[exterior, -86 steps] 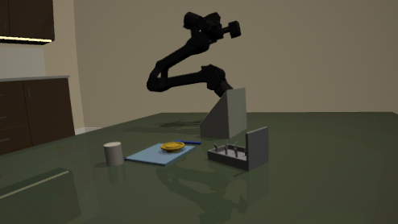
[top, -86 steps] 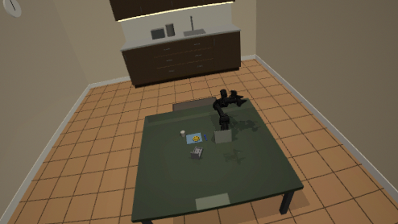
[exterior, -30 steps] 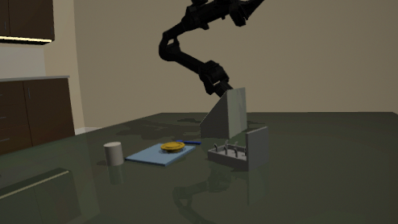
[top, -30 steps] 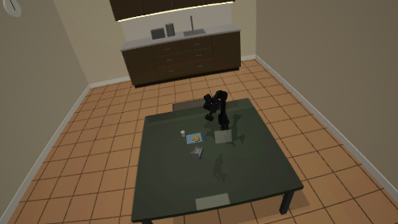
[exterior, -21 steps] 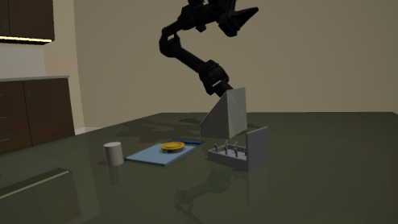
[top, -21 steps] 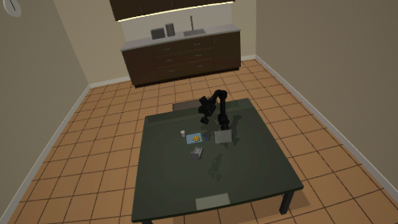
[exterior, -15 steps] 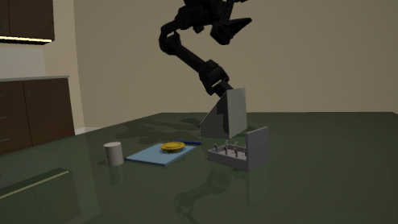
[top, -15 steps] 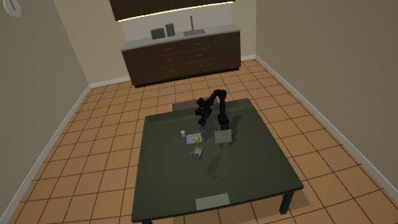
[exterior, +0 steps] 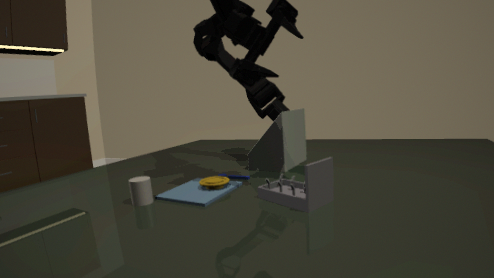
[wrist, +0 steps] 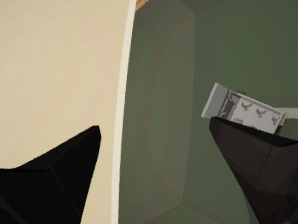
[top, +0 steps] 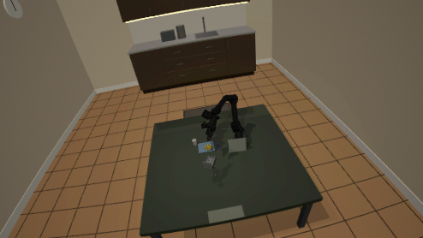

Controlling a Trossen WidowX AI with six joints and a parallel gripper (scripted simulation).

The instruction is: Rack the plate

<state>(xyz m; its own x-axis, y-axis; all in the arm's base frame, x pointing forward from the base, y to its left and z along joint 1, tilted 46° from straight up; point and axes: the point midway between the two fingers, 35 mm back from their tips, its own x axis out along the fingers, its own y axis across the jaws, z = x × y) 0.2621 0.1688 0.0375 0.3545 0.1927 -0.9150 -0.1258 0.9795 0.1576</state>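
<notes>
Right now my gripper tip is 25 cm above the yellow plate, 18 cm to the left of it and 1 cm short of it. Also, from my gripper tip: grey dish rack 24 cm below, 2 cm ahead; blue stick 26 cm below, 20 cm to the right, 8 cm behind; light blue mat 26 cm below, 21 cm to the right, 4 cm ahead.
</notes>
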